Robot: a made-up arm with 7 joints. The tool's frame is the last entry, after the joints. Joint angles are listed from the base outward. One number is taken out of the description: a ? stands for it. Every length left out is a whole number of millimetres.
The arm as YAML. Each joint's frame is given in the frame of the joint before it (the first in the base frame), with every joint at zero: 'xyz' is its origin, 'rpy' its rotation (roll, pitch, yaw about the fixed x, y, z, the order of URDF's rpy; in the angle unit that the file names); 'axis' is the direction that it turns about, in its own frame. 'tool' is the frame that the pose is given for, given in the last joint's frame.
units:
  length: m
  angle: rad
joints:
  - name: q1
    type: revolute
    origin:
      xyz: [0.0, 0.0, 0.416]
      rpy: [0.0, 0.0, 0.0]
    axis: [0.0, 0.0, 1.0]
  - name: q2
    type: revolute
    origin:
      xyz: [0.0, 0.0, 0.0]
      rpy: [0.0, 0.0, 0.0]
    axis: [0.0, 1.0, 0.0]
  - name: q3
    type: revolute
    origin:
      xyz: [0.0, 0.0, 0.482]
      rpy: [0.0, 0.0, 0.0]
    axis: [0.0, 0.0, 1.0]
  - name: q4
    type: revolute
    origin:
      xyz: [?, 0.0, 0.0]
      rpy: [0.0, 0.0, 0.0]
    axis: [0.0, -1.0, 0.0]
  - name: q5
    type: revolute
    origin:
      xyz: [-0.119, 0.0, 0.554]
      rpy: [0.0, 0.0, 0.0]
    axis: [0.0, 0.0, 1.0]
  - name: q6
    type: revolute
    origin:
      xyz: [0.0, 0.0, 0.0]
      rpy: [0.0, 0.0, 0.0]
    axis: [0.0, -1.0, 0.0]
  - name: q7
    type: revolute
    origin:
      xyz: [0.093, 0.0, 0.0]
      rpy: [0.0, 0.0, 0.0]
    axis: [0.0, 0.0, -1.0]
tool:
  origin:
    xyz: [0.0, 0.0, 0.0]
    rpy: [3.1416, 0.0, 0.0]
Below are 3 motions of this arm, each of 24 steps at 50 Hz.
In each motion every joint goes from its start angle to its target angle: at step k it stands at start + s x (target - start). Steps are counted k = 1, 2, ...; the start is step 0. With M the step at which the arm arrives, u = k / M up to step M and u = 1 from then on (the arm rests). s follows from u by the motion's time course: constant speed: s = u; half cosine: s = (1 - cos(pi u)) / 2; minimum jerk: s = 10 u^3 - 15 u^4 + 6 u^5.
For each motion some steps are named. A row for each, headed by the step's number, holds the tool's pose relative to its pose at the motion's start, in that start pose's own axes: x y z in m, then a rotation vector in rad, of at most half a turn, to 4 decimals.
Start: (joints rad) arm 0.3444 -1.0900 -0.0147 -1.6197 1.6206 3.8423 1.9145
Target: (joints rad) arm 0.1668 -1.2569 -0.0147 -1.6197 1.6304 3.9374 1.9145
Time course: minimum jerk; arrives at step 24
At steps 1, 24:
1: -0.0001 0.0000 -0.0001 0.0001 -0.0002 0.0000
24: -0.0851 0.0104 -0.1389 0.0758 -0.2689 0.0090

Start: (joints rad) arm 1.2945 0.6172 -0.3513 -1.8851 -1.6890 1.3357 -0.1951
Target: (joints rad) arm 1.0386 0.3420 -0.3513 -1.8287 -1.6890 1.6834 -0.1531
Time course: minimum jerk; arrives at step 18
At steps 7, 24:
7: -0.0302 0.0267 0.0775 0.0838 0.0707 0.0703
24: -0.1250 0.0559 0.2681 0.2460 0.1980 0.2764

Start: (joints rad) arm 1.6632 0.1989 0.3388 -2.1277 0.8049 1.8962 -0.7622
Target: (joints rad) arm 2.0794 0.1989 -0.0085 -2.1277 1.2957 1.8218 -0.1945
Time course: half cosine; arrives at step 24
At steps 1, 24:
1: 0.0001 -0.0001 0.0003 0.0014 0.0008 0.0030
24: 0.0115 -0.0261 0.0587 0.3781 0.0949 0.6785

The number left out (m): 0.078
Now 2 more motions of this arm.
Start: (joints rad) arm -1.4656 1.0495 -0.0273 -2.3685 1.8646 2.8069 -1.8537
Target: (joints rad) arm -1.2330 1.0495 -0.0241 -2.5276 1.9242 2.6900 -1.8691
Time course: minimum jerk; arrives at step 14
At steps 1, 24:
1: -0.0003 -0.0003 0.0001 0.0002 -0.0005 -0.0004
24: -0.0901 -0.0685 0.0269 0.0427 -0.1673 -0.1182

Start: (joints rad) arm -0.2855 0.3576 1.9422 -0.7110 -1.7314 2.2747 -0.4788
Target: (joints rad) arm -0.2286 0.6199 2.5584 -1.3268 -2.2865 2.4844 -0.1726
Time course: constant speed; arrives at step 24
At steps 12, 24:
12: 0.0777 -0.0831 -0.0849 0.0038 0.3771 0.0392
24: 0.0866 -0.0955 -0.2559 -0.1063 0.8055 0.1484

